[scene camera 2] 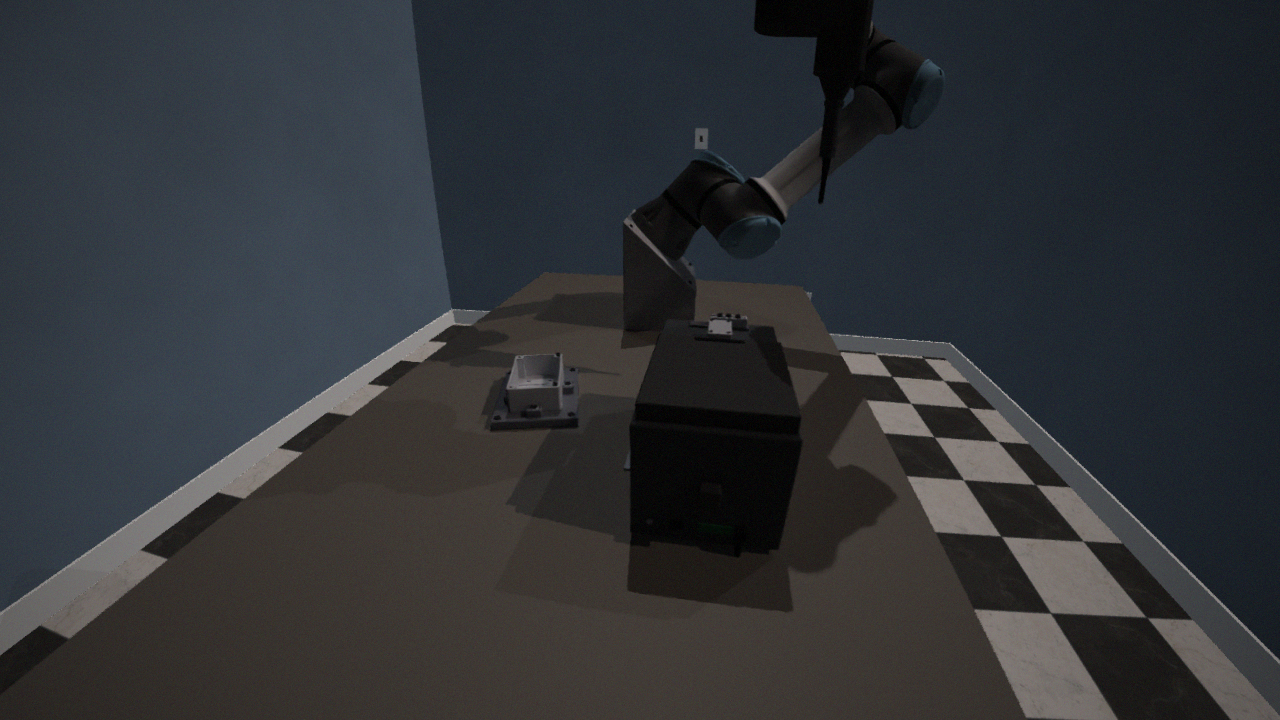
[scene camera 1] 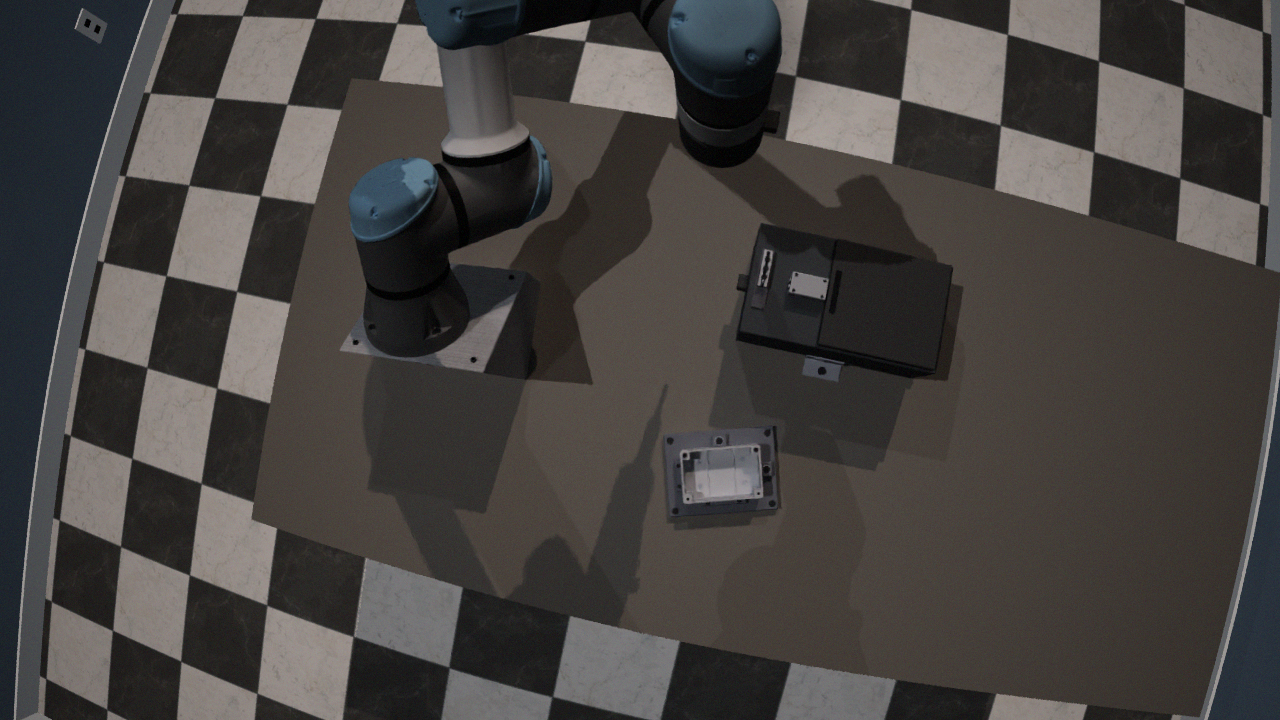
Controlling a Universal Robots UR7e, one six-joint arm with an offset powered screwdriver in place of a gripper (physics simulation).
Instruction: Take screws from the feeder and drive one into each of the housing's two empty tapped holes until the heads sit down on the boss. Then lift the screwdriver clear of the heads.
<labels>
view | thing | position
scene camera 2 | black screw feeder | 748,386
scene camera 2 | black screw feeder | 756,469
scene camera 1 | black screw feeder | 788,319
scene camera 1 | light grey housing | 721,473
</labels>
